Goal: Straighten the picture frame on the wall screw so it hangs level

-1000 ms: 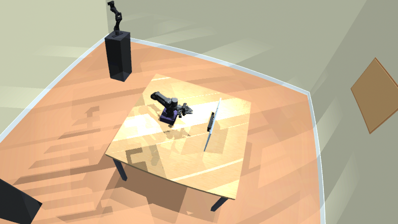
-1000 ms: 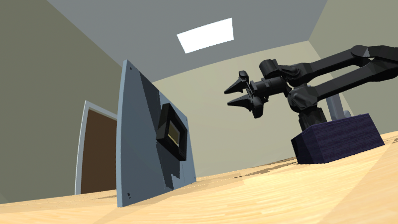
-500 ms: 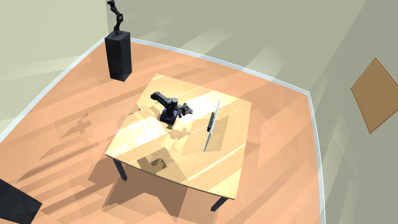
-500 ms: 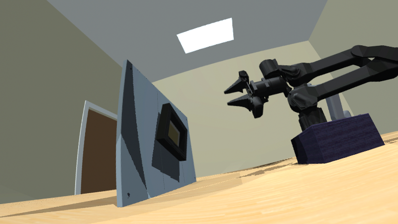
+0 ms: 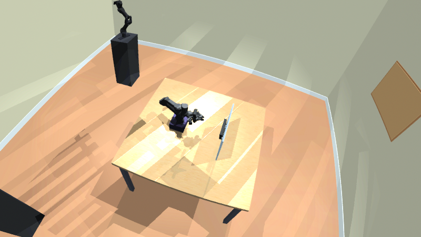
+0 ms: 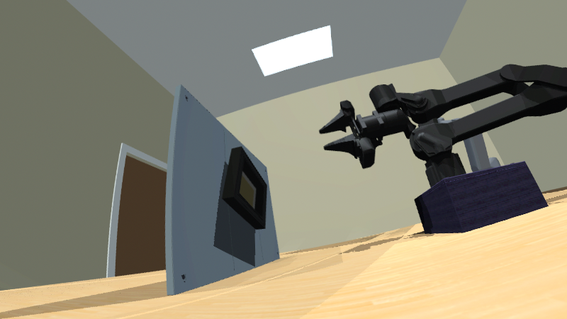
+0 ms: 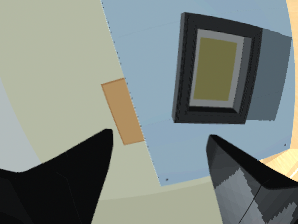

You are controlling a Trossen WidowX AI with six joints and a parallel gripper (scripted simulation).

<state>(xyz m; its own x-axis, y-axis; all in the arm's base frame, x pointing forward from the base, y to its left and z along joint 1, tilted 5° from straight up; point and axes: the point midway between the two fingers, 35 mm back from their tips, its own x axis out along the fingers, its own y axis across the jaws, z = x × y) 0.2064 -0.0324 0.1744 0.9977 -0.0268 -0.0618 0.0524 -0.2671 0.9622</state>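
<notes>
My gripper tip is 20 cm short of the picture frame, 2 cm to the right of it and 9 cm above it. The rest, counted from my gripper tip: wall panel 21 cm ahead, 1 cm to the left, 11 cm below.
</notes>
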